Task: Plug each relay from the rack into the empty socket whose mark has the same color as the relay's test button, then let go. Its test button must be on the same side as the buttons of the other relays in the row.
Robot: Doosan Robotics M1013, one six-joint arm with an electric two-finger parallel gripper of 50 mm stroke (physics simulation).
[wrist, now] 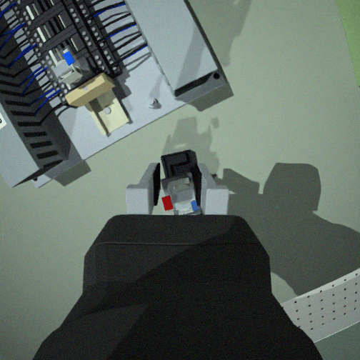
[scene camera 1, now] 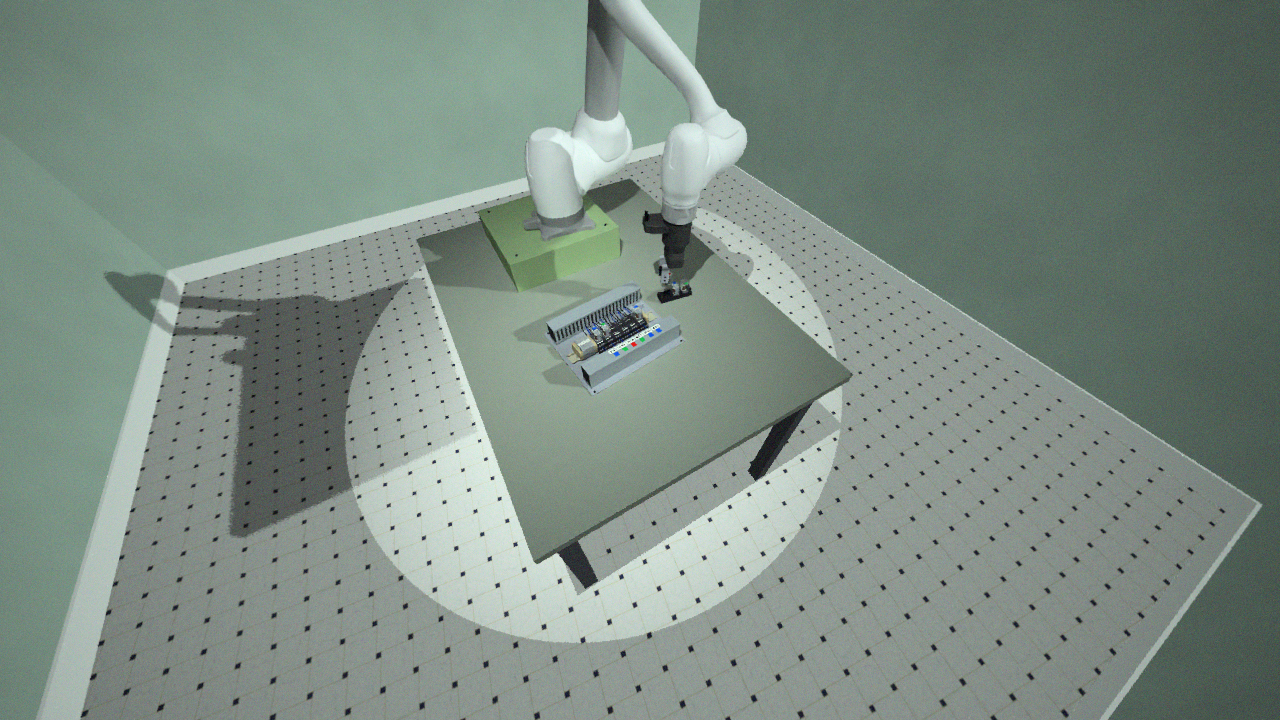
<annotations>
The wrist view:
my gripper: 176,176
clear relay: 177,194
clear relay: 67,67
black rack: 180,162
beige end stop: 100,83
</annotations>
